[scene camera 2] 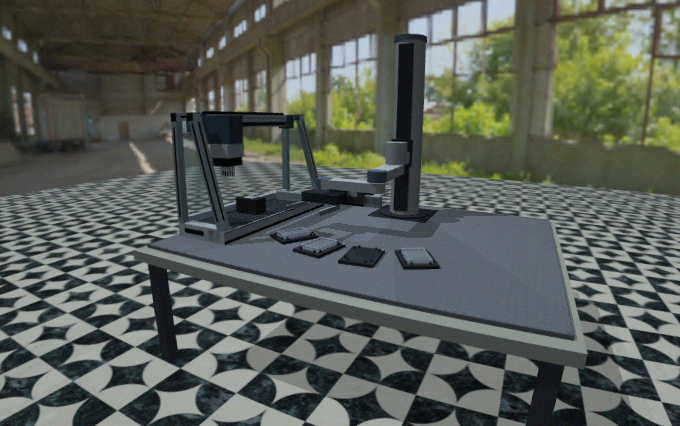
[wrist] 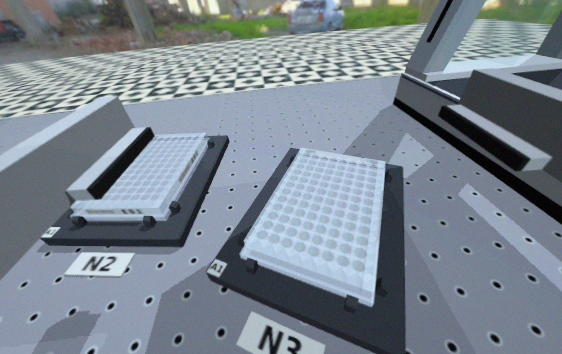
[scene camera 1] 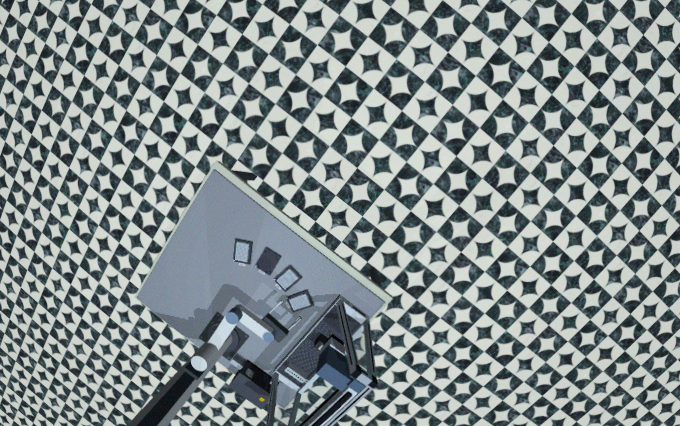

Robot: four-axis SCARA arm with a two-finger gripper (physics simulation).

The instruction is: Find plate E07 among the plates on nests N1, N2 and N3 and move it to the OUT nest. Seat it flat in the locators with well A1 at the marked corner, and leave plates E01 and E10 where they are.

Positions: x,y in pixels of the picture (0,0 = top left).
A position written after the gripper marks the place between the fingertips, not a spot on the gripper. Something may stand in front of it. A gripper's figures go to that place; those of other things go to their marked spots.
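Labels:
The gripper (scene camera 2: pixel 301 211) is at 1.55 m from the lens; an OUT nest (scene camera 2: pixel 358 256) is 1.33 m from the lens.

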